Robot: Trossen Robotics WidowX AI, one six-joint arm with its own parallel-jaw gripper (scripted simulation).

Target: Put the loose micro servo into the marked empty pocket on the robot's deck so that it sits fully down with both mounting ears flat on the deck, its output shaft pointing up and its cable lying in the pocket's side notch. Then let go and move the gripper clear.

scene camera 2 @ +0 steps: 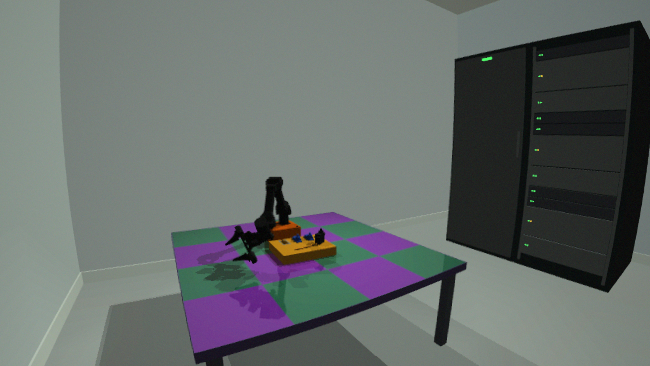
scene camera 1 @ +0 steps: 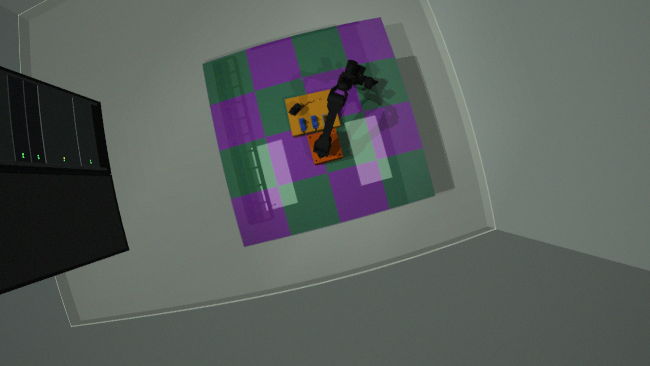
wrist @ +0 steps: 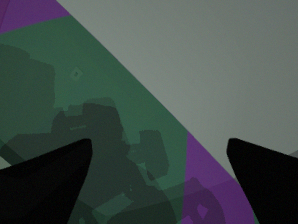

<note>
My gripper is open, with nothing in its grasp. Also in view: a deck.
</note>
